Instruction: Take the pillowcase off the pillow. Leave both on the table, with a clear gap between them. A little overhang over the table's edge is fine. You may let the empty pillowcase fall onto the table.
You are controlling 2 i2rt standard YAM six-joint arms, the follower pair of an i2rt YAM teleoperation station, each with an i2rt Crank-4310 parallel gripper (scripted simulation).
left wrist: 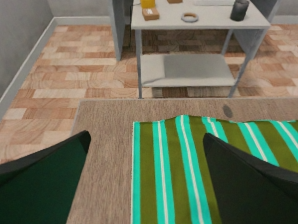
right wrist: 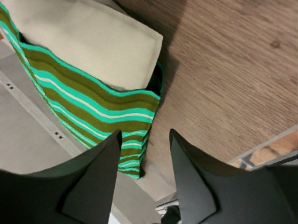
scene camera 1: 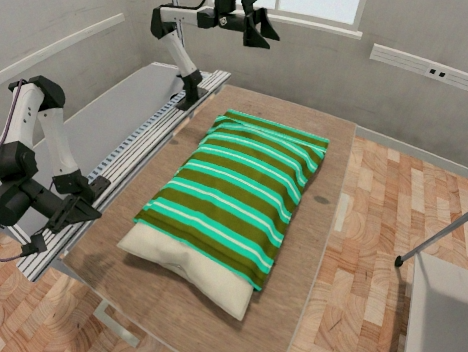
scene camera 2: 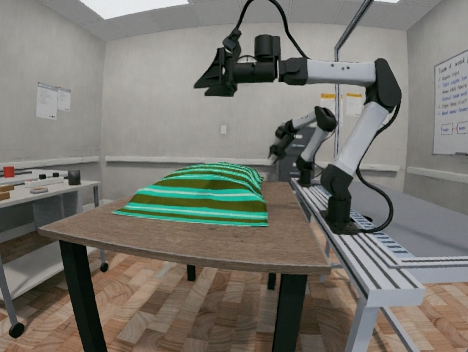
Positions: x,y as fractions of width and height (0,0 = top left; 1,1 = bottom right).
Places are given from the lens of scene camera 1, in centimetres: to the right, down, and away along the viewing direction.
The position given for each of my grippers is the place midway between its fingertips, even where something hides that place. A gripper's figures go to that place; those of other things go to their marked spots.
my left gripper (scene camera 1: 0.59,0.12): 14, -44, 73
my right gripper (scene camera 1: 0.21,0.62): -36, 11, 58
striped pillowcase (scene camera 1: 0.49,0.57): -1, 6, 62
